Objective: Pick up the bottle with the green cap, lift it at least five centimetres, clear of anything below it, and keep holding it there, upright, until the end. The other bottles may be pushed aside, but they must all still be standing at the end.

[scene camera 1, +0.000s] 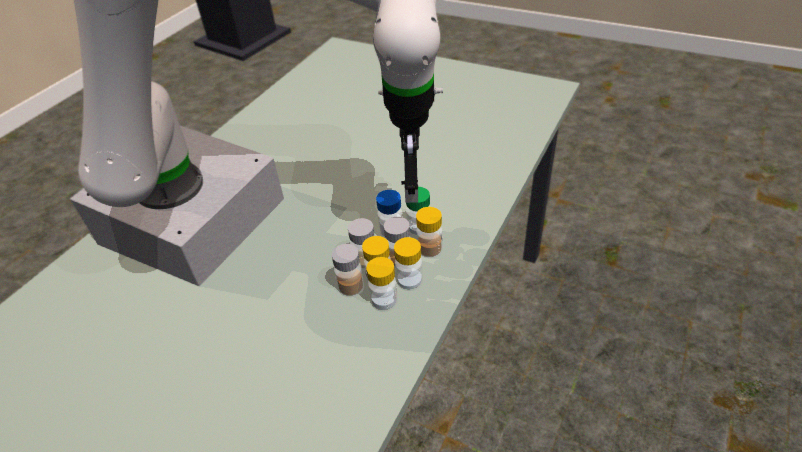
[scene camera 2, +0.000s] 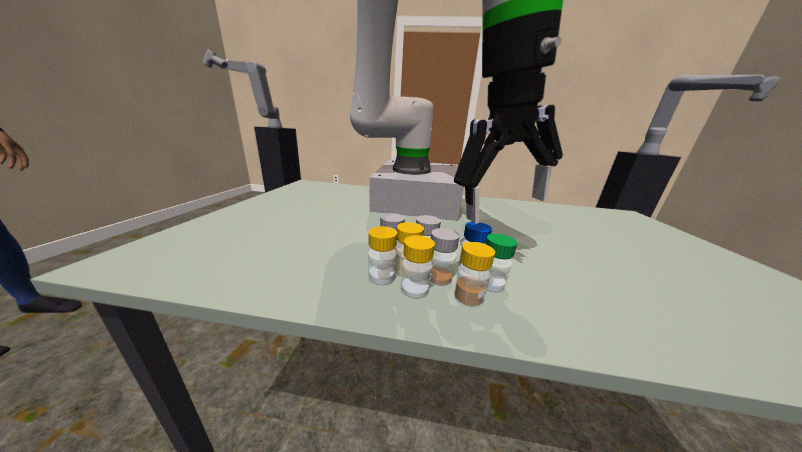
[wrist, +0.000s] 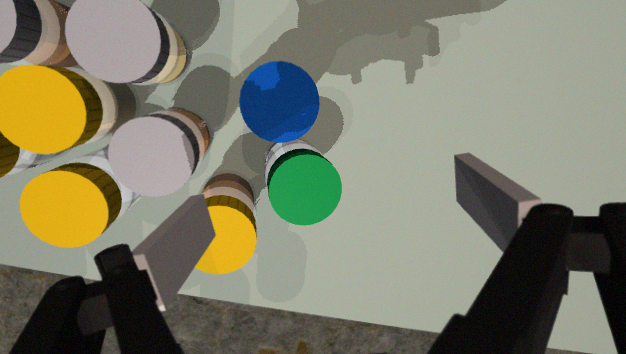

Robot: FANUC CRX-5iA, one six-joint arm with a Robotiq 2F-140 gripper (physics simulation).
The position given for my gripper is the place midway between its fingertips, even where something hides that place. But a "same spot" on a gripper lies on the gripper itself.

Labels:
my gripper: scene camera 1; scene camera 2; wrist 328, 197
yellow-capped bottle: scene camera 1; scene camera 2 473, 274; wrist
same spot on my gripper: (scene camera 1: 410, 149) = (scene camera 2: 475, 125)
same spot on yellow-capped bottle: (scene camera 1: 428, 219) = (wrist: 207, 248)

